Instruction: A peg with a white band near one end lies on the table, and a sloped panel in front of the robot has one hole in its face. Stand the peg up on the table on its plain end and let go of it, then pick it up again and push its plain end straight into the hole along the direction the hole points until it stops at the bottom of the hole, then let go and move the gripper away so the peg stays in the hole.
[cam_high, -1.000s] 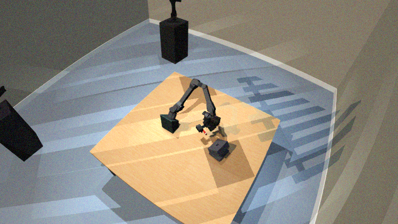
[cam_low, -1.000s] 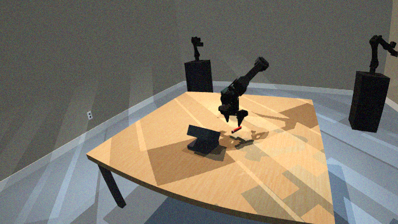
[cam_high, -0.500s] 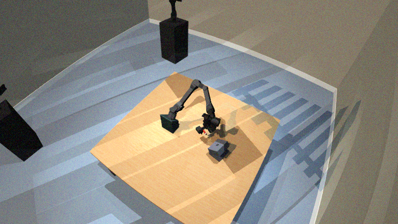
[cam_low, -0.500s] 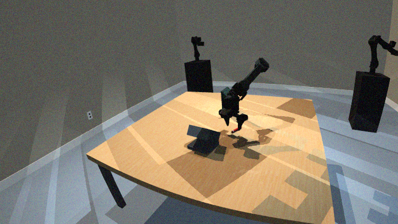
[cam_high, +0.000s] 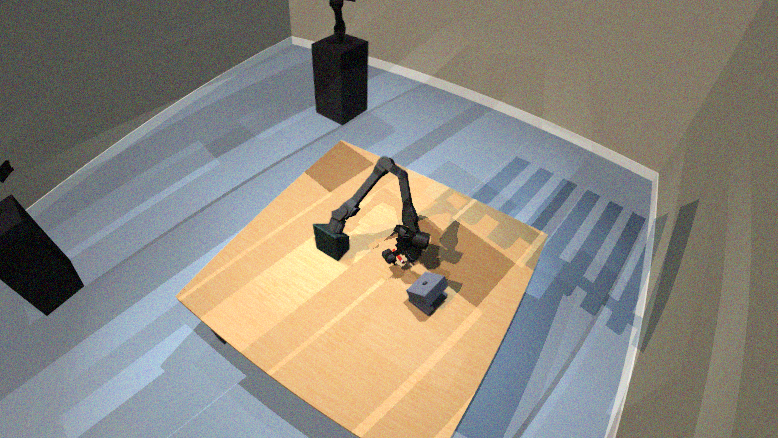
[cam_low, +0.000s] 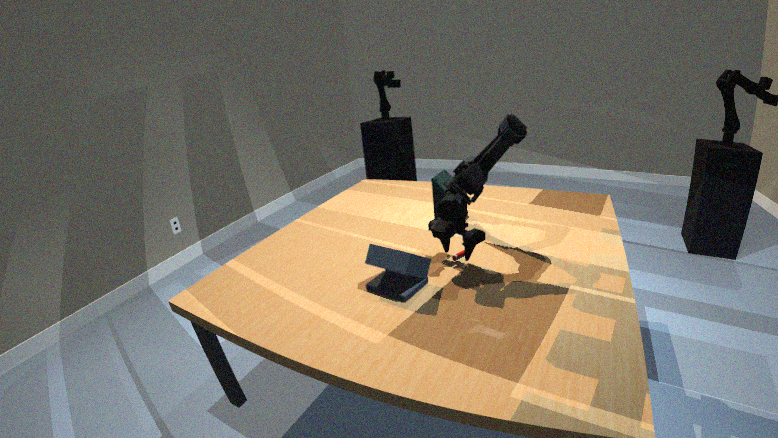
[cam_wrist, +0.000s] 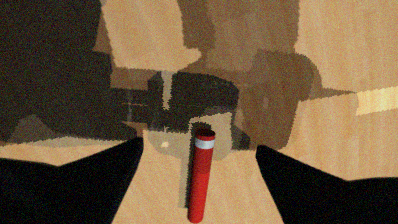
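Right now my gripper tip is 10 mm past the red peg. From my gripper tip the other things lie so: grey sloped panel: 190 mm ahead, 80 mm to the right, 60 mm above; dark panel base: 200 mm ahead, 80 mm to the right.
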